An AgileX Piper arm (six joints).
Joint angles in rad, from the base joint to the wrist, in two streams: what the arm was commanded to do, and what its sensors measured. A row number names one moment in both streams.
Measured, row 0:
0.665, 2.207, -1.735, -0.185, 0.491, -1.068
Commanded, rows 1 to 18:
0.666, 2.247, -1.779, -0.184, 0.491, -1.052
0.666, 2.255, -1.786, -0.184, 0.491, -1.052
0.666, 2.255, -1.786, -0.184, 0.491, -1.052
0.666, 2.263, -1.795, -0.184, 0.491, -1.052
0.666, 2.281, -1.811, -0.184, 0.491, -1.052
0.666, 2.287, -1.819, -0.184, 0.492, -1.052
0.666, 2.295, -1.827, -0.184, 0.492, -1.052
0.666, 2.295, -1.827, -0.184, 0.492, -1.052
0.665, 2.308, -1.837, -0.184, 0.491, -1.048
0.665, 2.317, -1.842, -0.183, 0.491, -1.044
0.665, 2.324, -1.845, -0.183, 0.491, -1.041
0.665, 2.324, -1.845, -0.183, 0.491, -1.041
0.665, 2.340, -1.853, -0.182, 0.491, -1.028
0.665, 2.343, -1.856, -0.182, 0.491, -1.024
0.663, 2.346, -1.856, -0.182, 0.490, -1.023
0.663, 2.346, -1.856, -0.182, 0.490, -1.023
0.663, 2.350, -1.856, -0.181, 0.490, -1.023
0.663, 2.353, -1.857, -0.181, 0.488, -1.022
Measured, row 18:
0.665, 2.346, -1.847, -0.185, 0.491, -1.037
